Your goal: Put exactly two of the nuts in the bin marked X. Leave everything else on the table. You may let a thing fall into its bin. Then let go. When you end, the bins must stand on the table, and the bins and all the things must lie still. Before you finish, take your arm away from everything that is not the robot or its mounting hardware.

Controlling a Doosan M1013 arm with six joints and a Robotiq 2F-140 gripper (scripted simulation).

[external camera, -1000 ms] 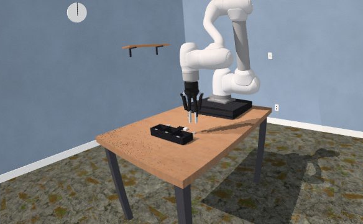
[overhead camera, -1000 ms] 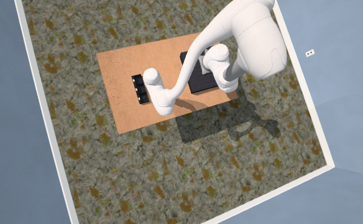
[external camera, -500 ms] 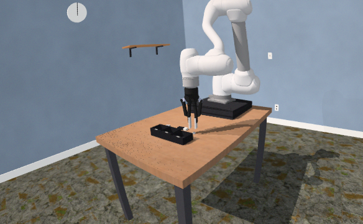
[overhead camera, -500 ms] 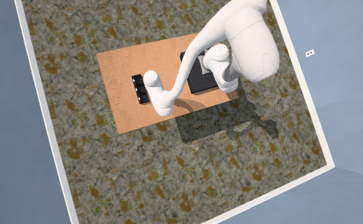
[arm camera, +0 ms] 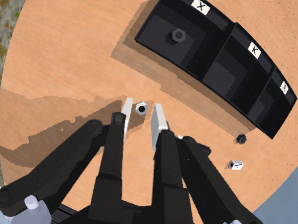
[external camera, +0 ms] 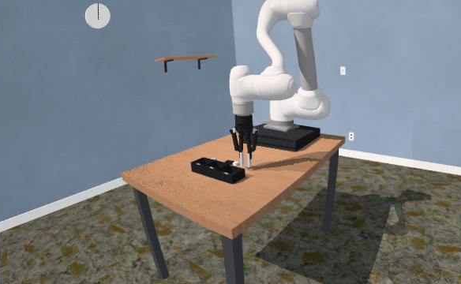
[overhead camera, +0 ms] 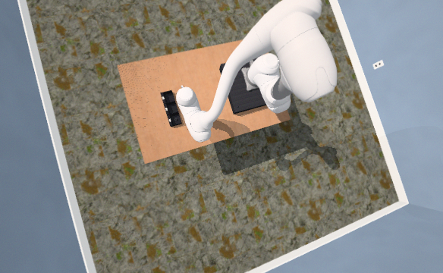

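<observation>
My gripper is now 50 mm above the pale nut. From my hand the other things lie so: white piece: 220 mm to the right, 40 mm below; black bin row: 120 mm ahead, 70 mm to the right, 30 mm below.
</observation>
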